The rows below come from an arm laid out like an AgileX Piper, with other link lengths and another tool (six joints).
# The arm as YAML. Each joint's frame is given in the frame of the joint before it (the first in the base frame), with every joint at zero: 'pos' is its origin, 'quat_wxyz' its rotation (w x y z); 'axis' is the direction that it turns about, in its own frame. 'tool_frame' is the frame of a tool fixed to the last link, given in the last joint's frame.
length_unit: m
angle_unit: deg
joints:
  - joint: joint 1
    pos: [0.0, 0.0, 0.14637]
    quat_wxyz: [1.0, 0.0, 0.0, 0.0]
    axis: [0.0, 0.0, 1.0]
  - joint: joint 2
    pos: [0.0, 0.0, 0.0]
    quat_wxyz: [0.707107, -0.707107, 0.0, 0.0]
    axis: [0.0, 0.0, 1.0]
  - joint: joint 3
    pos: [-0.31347, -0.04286, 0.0]
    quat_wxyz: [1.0, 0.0, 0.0, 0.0]
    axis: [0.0, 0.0, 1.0]
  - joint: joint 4
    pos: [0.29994, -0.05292, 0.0]
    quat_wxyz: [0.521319, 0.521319, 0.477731, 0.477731]
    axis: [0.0, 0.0, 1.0]
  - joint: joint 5
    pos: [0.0, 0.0, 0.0]
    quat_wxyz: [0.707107, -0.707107, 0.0, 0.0]
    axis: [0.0, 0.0, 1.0]
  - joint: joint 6
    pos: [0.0, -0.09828, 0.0]
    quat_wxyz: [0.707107, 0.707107, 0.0, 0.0]
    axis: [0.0, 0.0, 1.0]
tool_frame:
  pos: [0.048, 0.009, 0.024]
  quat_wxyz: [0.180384, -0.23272, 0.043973, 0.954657]
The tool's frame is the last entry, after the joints.
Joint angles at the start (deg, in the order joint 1, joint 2, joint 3, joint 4, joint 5, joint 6):
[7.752 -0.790 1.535 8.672 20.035 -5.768]
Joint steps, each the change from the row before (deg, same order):
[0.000 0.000 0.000 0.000 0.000 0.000]
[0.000 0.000 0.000 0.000 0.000 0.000]
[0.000 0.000 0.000 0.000 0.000 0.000]
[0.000 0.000 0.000 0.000 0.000 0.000]
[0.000 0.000 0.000 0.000 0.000 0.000]
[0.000 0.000 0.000 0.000 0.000 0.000]
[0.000 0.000 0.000 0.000 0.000 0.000]
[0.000 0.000 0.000 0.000 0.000 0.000]
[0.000 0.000 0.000 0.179 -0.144 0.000]
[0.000 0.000 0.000 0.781 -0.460 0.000]
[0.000 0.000 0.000 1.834 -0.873 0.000]
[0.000 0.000 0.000 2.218 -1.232 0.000]
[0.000 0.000 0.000 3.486 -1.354 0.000]
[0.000 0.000 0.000 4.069 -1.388 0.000]
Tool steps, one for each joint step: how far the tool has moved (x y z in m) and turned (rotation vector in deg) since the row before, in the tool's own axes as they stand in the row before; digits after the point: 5 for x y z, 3 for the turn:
[0.00000 0.00000 0.00000 0.000 0.000 0.000]
[0.00000 0.00000 0.00000 0.000 0.000 0.000]
[0.00000 0.00000 0.00000 0.000 0.000 0.000]
[0.00000 0.00000 0.00000 0.000 0.000 0.000]
[0.00000 0.00000 0.00000 0.000 0.000 0.000]
[0.00000 0.00000 0.00000 0.000 0.000 0.000]
[0.00000 0.00000 0.00000 0.000 0.000 0.000]
[0.00000 0.00000 0.00000 0.000 0.000 0.000]
[0.00031 -0.00010 0.00029 -0.088 0.156 0.144]
[0.00113 -0.00057 0.00100 -0.317 0.529 0.664]
[0.00240 -0.00149 0.00200 -0.680 1.049 1.601]
[0.00311 -0.00155 0.00268 -0.931 1.408 1.894]
[0.00412 -0.00284 0.00326 -1.297 1.660 3.090]
[0.00449 -0.00333 0.00347 -1.522 1.724 3.632]

